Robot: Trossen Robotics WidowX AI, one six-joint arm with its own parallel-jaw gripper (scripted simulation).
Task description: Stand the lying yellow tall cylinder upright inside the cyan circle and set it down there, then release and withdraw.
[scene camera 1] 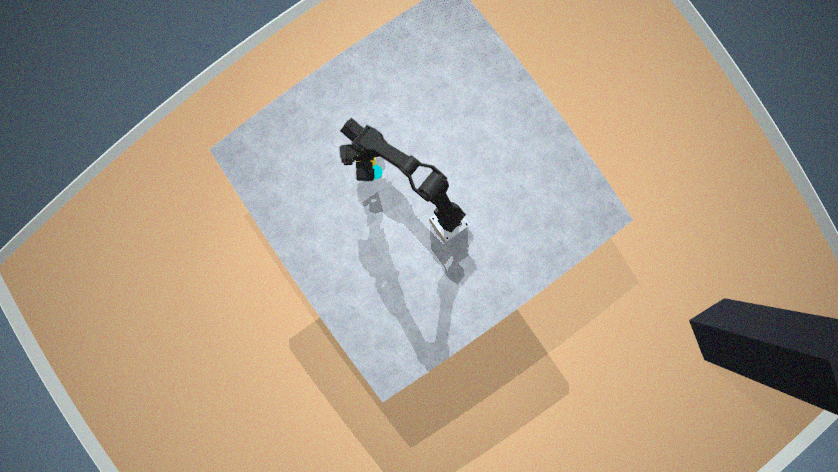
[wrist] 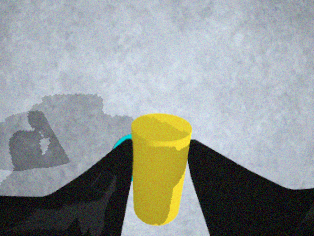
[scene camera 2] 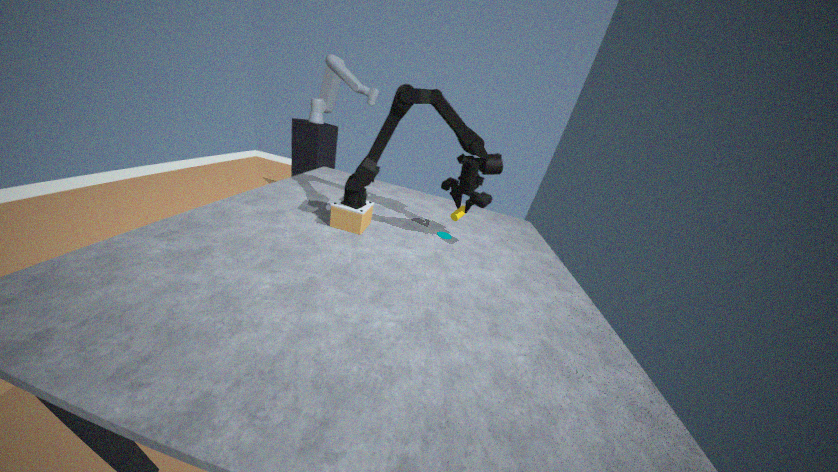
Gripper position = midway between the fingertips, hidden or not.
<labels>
The gripper shows in scene camera 1 [360,160], in the wrist view [160,146] and in scene camera 2 [462,210].
</labels>
